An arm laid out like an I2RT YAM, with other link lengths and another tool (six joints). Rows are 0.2 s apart.
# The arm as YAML. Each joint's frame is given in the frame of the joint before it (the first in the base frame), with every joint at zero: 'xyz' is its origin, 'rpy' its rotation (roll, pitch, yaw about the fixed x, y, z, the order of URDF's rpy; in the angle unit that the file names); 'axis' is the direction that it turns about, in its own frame. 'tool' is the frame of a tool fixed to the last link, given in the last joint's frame.
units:
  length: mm
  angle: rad
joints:
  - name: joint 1
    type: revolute
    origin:
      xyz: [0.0, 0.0, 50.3]
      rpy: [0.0, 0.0, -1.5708]
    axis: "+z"
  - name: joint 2
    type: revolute
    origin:
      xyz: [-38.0, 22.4, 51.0]
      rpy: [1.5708, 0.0, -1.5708]
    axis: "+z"
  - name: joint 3
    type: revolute
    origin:
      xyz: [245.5, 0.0, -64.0]
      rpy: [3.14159, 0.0, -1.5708]
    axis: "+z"
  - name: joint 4
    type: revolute
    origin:
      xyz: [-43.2, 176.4, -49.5]
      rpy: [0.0, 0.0, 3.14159]
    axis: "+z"
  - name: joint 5
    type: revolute
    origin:
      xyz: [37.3, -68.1, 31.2]
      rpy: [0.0, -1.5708, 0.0]
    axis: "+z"
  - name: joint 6
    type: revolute
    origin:
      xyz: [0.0, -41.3, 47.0]
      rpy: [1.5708, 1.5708, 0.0]
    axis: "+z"
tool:
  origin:
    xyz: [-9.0, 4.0, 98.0]
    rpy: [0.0, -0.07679, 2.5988]
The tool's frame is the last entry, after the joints.
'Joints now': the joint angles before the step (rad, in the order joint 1, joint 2, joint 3, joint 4, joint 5, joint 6). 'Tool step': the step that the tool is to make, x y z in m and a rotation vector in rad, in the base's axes. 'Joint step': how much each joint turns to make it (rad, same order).
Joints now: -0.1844, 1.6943, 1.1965, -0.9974, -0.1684, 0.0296
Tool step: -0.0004, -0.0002, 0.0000, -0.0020, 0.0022, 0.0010
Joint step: 0.0003, 0.0001, 0.0004, -0.0022, 0.0023, -0.0009
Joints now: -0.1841, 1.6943, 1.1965, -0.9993, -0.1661, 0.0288
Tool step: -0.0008, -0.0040, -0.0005, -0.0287, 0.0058, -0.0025
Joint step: -0.0001, 0.0000, 0.0000, -0.0004, 0.0294, 0.0003
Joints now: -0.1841, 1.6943, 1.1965, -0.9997, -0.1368, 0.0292
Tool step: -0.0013, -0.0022, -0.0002, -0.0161, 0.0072, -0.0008
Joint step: -0.0001, -0.0001, 0.0000, -0.0043, 0.0172, -0.0005
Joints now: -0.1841, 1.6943, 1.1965, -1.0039, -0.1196, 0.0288
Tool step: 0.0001, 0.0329, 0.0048, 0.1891, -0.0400, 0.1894
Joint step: 0.0277, 0.0008, -0.0014, -0.0244, -0.2022, -0.1543
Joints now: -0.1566, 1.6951, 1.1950, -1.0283, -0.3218, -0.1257
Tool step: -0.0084, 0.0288, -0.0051, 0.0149, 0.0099, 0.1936
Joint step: 0.1226, 0.0052, -0.0282, -0.0021, -0.0156, -0.0747
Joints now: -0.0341, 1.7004, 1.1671, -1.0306, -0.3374, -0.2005
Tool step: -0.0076, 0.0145, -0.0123, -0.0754, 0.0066, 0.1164
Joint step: 0.1183, 0.0037, -0.0523, 0.0480, 0.0752, 0.0017
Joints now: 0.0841, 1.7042, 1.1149, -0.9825, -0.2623, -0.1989
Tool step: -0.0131, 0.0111, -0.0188, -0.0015, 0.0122, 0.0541
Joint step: 0.0616, -0.0001, -0.1141, 0.1037, 0.0000, 0.0077
